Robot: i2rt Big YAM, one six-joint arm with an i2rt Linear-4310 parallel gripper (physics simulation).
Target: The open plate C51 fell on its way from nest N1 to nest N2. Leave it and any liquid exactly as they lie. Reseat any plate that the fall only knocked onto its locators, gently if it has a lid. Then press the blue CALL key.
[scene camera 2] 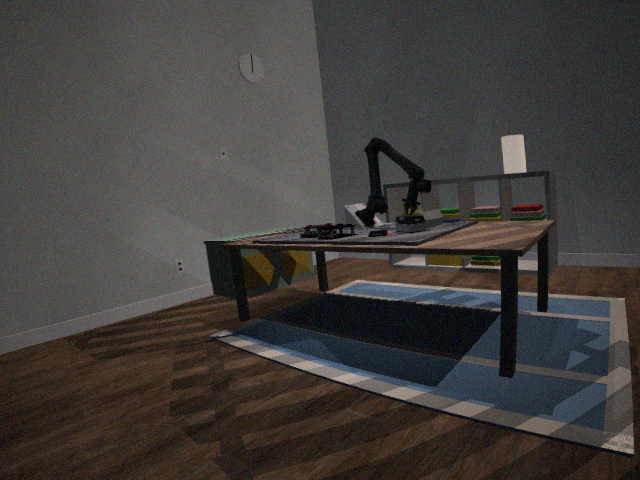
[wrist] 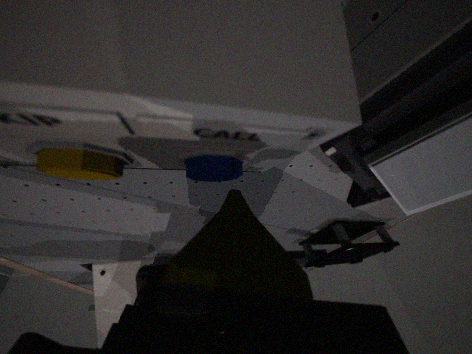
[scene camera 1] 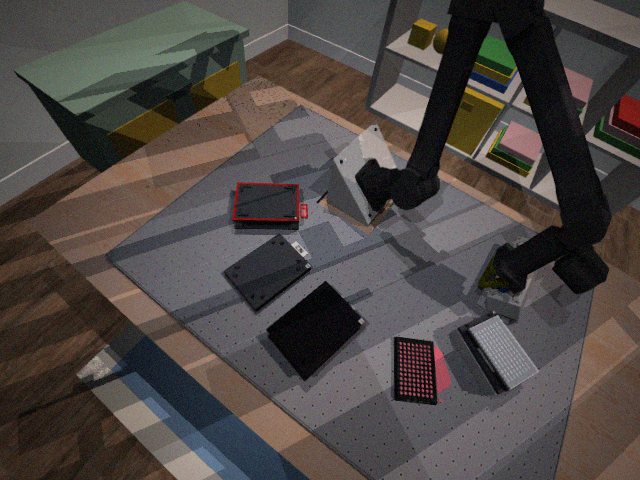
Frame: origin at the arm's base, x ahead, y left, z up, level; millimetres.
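Seen in the pictures: gripper, fingertip midpoint: [wrist: 233, 196] [scene camera 1: 479, 285]; arm's base, link origin: [scene camera 2: 364, 218] [scene camera 1: 372, 185].
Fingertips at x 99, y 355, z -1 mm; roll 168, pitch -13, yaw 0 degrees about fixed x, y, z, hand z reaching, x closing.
Offsets run from my fingertips to a thing's top centre. "spot": to the spot under its first point. Level surfaces: height alone.
My gripper [scene camera 1: 492, 280] [wrist: 233, 196] is shut and empty, its yellow fingers pointing at the key box @(dx -93, dy +73, dz +34 mm) [scene camera 1: 504, 307] [wrist: 225, 65]. In the wrist view the fingertips show just below the blue CALL key @(dx -19, dy +47, dz +24 mm) [wrist: 214, 168]; contact cannot be made out. The fingers mostly hide the key in scene camera 1. The open plate C51 @(dx +245, dy -36, dz -36 mm) [scene camera 1: 415, 370] [scene camera 2: 377, 233] lies on the mat with pink wells, and spilled pink liquid @(spot: dx +212, dy +20, dz -49 mm) [scene camera 1: 443, 372] lies along its right side. A pale plate @(dx +129, dy +84, dz +37 mm) [scene camera 1: 502, 351] [wrist: 430, 162] sits on a black nest @(spot: dx +148, dy +30, dz +15 mm) [scene camera 1: 473, 343] beside the key box; its exact seating is unclear.
A yellow key @(dx -69, dy +49, dz +24 mm) [wrist: 80, 164] is beside CALL. A red-edged stand [scene camera 1: 266, 201], a dark grey stand [scene camera 1: 267, 272] and a black one @(dx +306, dy -252, dz +9 mm) [scene camera 1: 315, 330] stand on the mat @(dz -50 mm) [scene camera 1: 351, 413]. A white sloped panel [scene camera 1: 346, 180] stands near the arm's base.
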